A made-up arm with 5 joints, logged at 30 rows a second.
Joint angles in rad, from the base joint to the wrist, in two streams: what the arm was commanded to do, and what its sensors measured. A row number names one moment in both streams.
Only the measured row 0 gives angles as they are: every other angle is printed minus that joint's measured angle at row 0.
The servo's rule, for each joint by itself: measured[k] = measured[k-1] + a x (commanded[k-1-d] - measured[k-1]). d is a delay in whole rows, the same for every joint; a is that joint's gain. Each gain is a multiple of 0.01, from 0.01 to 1. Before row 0 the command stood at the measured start. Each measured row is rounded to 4 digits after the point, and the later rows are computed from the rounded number. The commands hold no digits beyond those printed.
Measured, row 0:
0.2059, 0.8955, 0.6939, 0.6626, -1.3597
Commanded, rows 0 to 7:
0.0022, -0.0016, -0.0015, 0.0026, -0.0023
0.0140, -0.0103, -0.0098, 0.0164, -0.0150
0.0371, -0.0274, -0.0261, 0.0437, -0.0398
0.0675, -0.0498, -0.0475, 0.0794, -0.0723
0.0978, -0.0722, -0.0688, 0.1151, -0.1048
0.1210, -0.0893, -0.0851, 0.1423, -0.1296
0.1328, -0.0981, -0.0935, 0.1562, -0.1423
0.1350, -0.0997, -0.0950, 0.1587, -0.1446
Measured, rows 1 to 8:
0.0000, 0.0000, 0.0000, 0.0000, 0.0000
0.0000, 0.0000, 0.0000, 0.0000, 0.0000
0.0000, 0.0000, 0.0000, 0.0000, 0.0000
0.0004, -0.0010, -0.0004, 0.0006, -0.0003
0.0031, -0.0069, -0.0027, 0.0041, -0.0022
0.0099, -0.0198, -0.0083, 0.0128, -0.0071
0.0214, -0.0387, -0.0177, 0.0275, -0.0156
0.0367, -0.0598, -0.0300, 0.0468, -0.0272
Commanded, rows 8 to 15:
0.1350, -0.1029, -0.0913, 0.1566, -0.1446
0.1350, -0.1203, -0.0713, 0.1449, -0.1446
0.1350, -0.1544, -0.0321, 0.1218, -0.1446
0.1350, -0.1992, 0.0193, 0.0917, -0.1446
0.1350, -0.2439, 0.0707, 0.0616, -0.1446
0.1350, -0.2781, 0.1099, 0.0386, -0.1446
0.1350, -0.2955, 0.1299, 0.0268, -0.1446
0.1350, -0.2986, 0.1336, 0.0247, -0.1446
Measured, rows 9 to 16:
0.0536, -0.0784, -0.0432, 0.0678, -0.0405
0.0694, -0.0908, -0.0553, 0.0872, -0.0537
0.0825, -0.0964, -0.0648, 0.1029, -0.0655
0.0930, -0.1005, -0.0712, 0.1147, -0.0758
0.1014, -0.1130, -0.0712, 0.1213, -0.0847
0.1081, -0.1391, -0.0618, 0.1214, -0.0925
0.1135, -0.1770, -0.0423, 0.1149, -0.0993
0.1178, -0.2191, -0.0152, 0.1032, -0.1052

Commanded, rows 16 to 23:
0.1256, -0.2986, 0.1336, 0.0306, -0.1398
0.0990, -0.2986, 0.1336, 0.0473, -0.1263
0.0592, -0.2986, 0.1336, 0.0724, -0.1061
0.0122, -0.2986, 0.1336, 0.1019, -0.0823
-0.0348, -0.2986, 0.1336, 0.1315, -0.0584
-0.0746, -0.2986, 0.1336, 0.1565, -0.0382
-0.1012, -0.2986, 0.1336, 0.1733, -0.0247
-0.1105, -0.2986, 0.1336, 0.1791, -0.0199
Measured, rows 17 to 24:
0.1212, -0.2563, 0.0148, 0.0890, -0.1103
0.1240, -0.2810, 0.0424, 0.0753, -0.1148
0.1262, -0.2921, 0.0643, 0.0642, -0.1187
0.1261, -0.2962, 0.0809, 0.0568, -0.1214
0.1207, -0.2977, 0.0935, 0.0547, -0.1220
0.1084, -0.2983, 0.1031, 0.0586, -0.1199
0.0892, -0.2985, 0.1104, 0.0681, -0.1150
0.0644, -0.2986, 0.1160, 0.0820, -0.1076

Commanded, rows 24 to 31:
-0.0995, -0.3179, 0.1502, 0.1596, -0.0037
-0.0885, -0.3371, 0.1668, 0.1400, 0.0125
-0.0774, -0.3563, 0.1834, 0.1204, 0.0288
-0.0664, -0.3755, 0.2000, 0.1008, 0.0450
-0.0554, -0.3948, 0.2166, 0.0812, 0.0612
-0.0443, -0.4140, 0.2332, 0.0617, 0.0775
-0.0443, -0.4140, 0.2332, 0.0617, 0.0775
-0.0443, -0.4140, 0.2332, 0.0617, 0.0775
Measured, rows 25 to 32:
0.0366, -0.2986, 0.1202, 0.0984, -0.0986
0.0090, -0.2986, 0.1234, 0.1149, -0.0890
-0.0149, -0.2986, 0.1258, 0.1290, -0.0800
-0.0318, -0.3108, 0.1317, 0.1357, -0.0701
-0.0431, -0.3274, 0.1401, 0.1366, -0.0594
-0.0500, -0.3456, 0.1505, 0.1330, -0.0479
-0.0533, -0.3644, 0.1624, 0.1259, -0.0358
-0.0537, -0.3836, 0.1754, 0.1161, -0.0232

